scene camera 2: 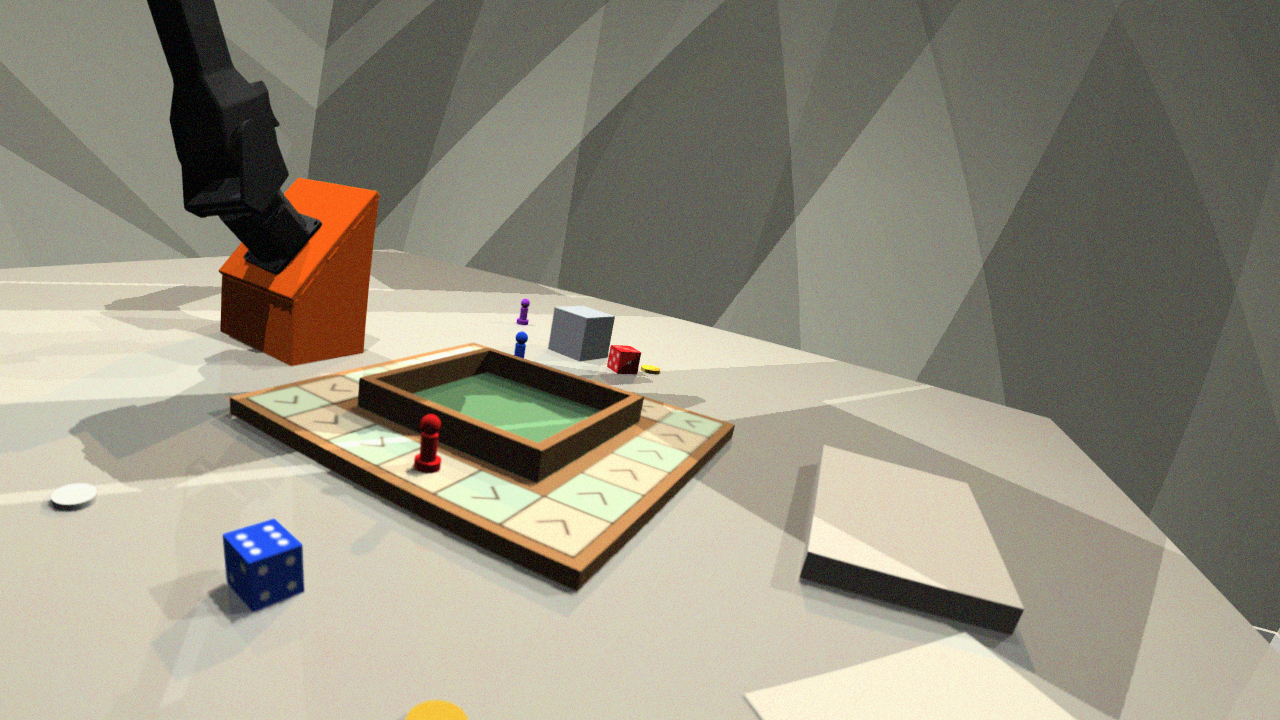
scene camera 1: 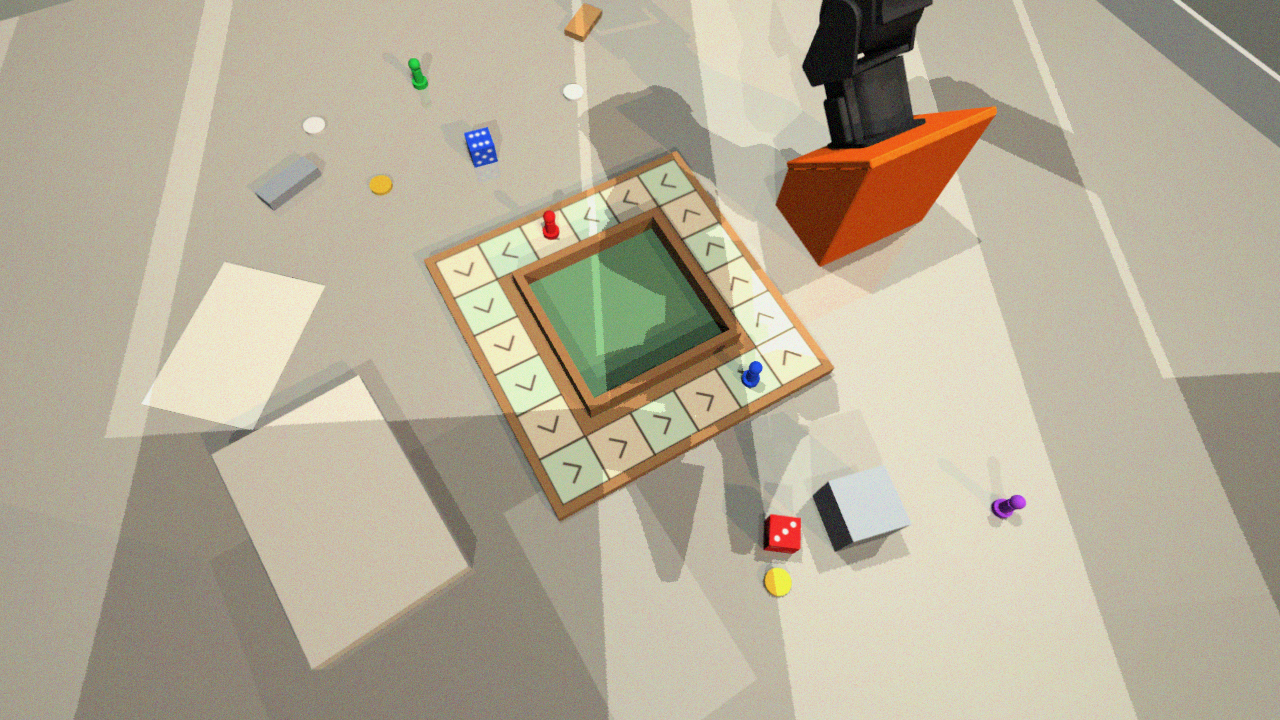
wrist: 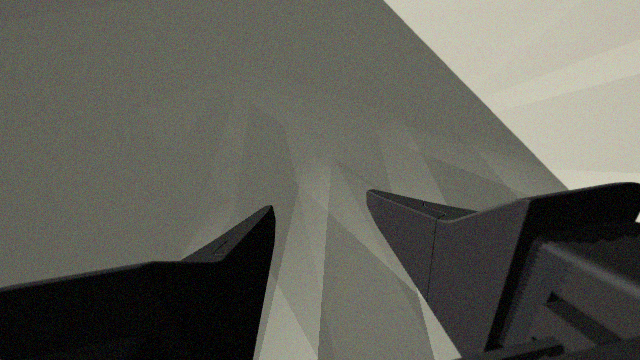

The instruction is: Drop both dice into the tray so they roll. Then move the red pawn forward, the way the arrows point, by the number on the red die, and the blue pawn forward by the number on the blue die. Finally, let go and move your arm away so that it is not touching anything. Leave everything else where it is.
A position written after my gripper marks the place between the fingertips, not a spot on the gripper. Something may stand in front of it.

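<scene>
There's a grey cube (scene camera 1: 865, 506), (scene camera 2: 578, 332), but in the wrist view that cube is out of frame. I can see a grey slab (scene camera 1: 275, 192) as well, though the slab is out of frame in scene camera 2. My gripper (wrist: 321, 204) is open and holds nothing. There's also a red pawn (scene camera 2: 427, 461), and a green tray (scene camera 1: 628, 309), (scene camera 2: 533, 414).
</scene>
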